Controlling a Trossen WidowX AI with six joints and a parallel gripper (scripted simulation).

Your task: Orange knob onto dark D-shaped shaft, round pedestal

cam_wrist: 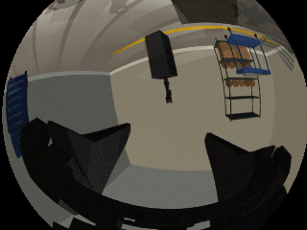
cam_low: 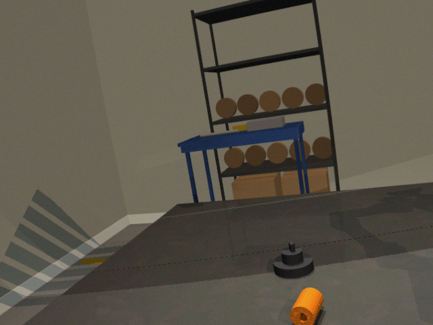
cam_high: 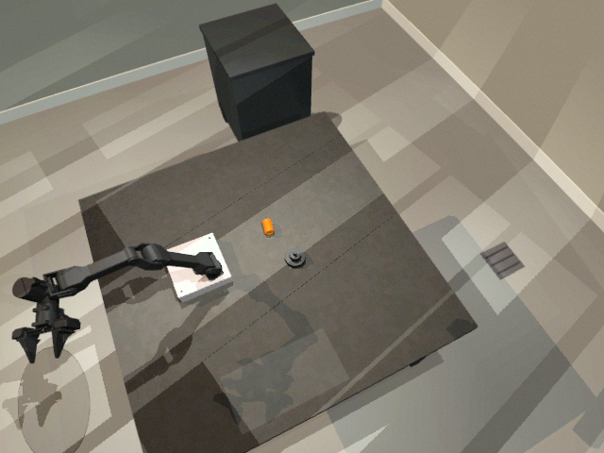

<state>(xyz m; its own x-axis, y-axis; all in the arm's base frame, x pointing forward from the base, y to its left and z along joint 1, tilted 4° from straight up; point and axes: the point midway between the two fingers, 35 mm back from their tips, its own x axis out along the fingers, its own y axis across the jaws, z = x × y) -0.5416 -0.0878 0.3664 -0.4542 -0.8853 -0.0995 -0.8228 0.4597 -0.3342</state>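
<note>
The orange knob is 85 cm ahead of my gripper tip, 19 cm to the left of it and 42 cm below it. The rest, counted from my gripper tip: round dark pedestal (85 cm ahead, 41 cm below).
</note>
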